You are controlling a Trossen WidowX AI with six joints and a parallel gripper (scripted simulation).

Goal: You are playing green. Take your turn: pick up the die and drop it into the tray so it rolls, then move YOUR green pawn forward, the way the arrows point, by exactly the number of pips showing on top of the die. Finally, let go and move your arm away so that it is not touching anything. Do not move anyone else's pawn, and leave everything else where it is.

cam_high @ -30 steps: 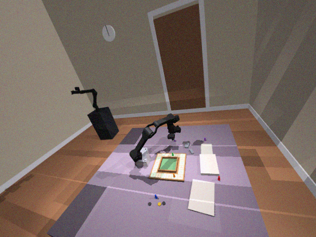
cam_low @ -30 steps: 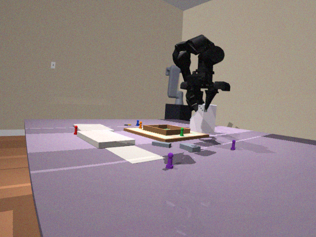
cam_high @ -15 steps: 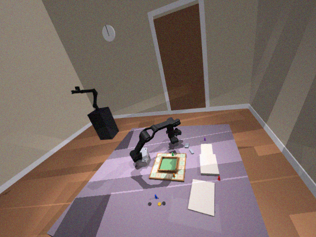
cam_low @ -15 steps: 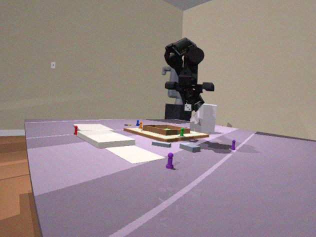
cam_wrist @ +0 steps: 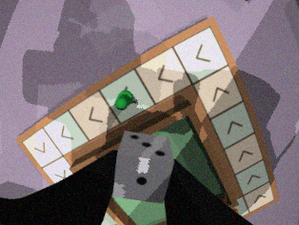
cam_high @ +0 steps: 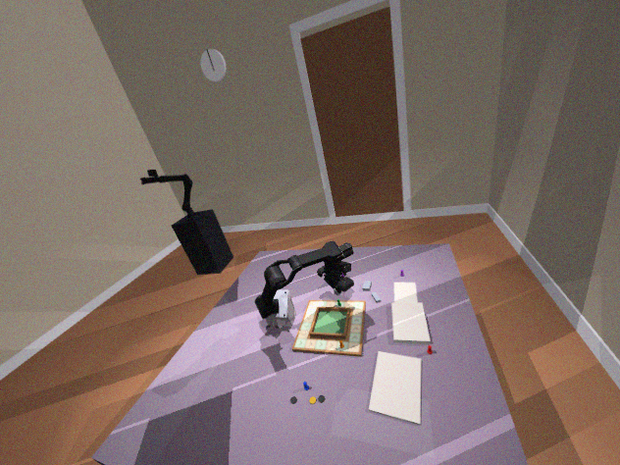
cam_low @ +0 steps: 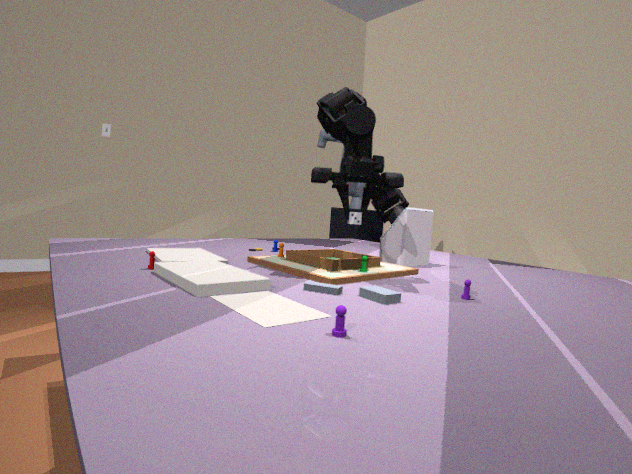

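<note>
Now: the green pawn 90 mm below my gripper tip, 20 mm to the left of it and 10 mm behind it. Also, from my gripper tip: green tray 110 mm below, 90 mm to the right, 40 mm behind; white die right at my gripper tip; orange pawn 200 mm to the right, 90 mm below, 20 mm ahead.
</note>
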